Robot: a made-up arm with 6 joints.
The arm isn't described. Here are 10 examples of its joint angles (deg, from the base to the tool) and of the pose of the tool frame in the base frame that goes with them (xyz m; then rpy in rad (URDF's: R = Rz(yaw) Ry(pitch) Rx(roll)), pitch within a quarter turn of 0, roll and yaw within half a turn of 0).
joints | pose
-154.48 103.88 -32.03 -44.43 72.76 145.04 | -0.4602 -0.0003 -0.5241 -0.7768 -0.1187 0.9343
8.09 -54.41 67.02 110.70 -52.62 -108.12 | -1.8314 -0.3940 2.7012 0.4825 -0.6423 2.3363
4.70 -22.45 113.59 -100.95 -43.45 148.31 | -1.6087 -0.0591 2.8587 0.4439 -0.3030 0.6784
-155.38 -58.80 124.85 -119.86 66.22 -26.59 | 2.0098 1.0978 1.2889 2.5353 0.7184 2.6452
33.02 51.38 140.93 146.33 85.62 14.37 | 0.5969 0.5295 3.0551 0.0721 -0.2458 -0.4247
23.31 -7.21 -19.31 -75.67 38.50 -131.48 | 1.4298 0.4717 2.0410 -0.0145 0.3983 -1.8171
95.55 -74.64 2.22 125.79 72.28 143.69 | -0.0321 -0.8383 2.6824 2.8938 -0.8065 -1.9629
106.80 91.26 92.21 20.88 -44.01 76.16 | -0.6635 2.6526 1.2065 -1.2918 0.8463 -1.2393
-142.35 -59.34 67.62 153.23 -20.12 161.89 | 1.5938 1.2835 2.5834 0.7114 0.5230 -0.3181
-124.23 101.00 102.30 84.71 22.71 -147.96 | -1.4855 -2.2272 1.1246 3.0203 -1.0850 -0.0948
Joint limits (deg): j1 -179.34..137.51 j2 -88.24..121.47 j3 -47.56..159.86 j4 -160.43..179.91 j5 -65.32..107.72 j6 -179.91..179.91
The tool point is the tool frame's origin. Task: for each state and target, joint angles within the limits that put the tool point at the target. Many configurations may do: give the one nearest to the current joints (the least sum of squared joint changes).
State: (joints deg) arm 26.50 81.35 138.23 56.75 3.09 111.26
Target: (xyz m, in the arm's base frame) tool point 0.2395 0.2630 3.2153
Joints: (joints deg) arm 46.37 46.68 144.05 60.58 10.05 111.89
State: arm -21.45 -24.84 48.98 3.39 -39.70 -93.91
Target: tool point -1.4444 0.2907 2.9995
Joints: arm -13.58 -51.97 58.89 4.08 -41.95 -93.64
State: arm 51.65 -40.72 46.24 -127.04 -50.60 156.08
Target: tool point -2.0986 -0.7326 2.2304
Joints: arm 21.20 -67.05 68.83 -129.21 -48.25 155.98
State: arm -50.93 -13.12 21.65 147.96 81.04 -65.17
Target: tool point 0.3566 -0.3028 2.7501
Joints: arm -50.78 -38.63 -4.64 151.09 88.66 -65.63
